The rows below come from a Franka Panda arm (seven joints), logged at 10 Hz.
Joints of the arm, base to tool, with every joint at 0 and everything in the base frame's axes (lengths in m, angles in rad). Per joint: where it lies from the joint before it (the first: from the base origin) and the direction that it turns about. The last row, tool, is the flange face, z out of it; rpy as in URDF.
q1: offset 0 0 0.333 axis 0 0 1
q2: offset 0 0 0 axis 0 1 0
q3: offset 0 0 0.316 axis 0 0 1
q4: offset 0.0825 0 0 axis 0 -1 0
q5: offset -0.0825 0 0.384 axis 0 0 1
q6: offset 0 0 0 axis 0 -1 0
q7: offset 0.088 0 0 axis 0 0 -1
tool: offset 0 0 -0.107 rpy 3.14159 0 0
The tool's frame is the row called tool.
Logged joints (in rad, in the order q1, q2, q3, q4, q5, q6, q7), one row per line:
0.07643 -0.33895 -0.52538 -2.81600 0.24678 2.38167 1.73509
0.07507 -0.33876 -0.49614 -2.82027 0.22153 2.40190 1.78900
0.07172 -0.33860 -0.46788 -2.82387 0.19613 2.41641 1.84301
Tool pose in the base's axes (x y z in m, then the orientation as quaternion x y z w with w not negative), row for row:
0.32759 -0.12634 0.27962 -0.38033 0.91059 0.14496 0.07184
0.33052 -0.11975 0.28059 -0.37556 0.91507 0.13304 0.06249
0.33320 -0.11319 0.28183 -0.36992 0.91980 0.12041 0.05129
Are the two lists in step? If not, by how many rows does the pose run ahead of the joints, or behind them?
The pose runs 1 row ahead of the joints: the pose in row i belongs to the joints in row i + 1.
